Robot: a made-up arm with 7 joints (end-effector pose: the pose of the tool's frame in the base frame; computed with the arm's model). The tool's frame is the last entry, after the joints.
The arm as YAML. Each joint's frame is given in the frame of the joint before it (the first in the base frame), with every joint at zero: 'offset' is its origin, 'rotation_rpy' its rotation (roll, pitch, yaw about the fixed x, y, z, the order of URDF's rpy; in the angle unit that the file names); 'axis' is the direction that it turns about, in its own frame. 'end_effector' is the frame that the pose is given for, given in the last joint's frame.
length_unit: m
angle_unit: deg
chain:
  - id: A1
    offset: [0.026, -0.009, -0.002]
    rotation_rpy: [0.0, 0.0, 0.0]
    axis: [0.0, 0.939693, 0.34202]
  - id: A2
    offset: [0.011, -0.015, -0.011]
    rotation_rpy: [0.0, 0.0, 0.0]
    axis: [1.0, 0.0, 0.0]
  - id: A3
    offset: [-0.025, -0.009, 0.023]
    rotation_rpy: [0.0, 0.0, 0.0]
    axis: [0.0, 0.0, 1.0]
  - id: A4
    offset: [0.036, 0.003, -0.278]
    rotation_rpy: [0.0, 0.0, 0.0]
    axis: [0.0, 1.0, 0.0]
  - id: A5
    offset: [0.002, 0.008, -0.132]
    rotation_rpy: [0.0, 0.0, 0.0]
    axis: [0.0, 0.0, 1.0]
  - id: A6
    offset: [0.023, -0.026, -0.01]
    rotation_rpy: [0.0, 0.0, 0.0]
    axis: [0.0, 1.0, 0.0]
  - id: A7
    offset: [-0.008, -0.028, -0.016]
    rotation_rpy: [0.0, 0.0, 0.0]
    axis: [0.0, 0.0, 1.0]
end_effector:
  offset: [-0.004, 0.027, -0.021]
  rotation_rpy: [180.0, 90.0, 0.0]
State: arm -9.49 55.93 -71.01 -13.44 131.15 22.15 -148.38
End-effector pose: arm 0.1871 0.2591 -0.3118 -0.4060 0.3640 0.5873 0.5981
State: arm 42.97 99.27 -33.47 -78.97 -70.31 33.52 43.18
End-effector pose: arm 0.0273 0.3315 -0.1083 -0.2837 0.1821 0.3796 0.8616
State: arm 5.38 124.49 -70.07 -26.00 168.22 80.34 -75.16
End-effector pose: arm 0.1018 0.3663 0.1116 -0.7171 -0.1563 0.6757 0.0695
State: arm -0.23 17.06 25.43 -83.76 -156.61 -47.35 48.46
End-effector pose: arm 0.1971 0.1807 -0.2798 -0.5072 0.2594 0.3123 0.7602
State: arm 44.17 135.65 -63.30 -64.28 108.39 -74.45 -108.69
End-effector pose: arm 0.1326 0.2938 0.0049 -0.0260 0.0921 0.1545 0.9834
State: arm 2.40 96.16 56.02 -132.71 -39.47 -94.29 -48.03
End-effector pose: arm 0.1190 0.1178 0.0547 0.5186 0.2424 -0.5951 0.5641
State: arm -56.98 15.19 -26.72 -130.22 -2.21 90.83 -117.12
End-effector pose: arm 0.2189 -0.1631 -0.0490 -0.2062 0.0496 -0.1571 0.9645
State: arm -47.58 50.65 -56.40 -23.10 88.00 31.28 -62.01
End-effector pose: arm 0.3893 0.1489 -0.1725 -0.7914 0.0866 0.4722 0.3785
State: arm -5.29 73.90 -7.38 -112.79 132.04 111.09 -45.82
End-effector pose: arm 0.1713 0.1322 -0.0539 -0.4215 0.7622 0.4855 0.0755
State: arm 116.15 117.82 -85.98 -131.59 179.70 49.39 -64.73
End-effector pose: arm -0.1385 0.1166 0.0731 -0.1771 0.3944 -0.6300 0.6451
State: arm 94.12 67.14 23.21 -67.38 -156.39 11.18 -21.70
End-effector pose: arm -0.1540 0.3185 -0.0293 0.5342 0.6604 0.0303 0.5269
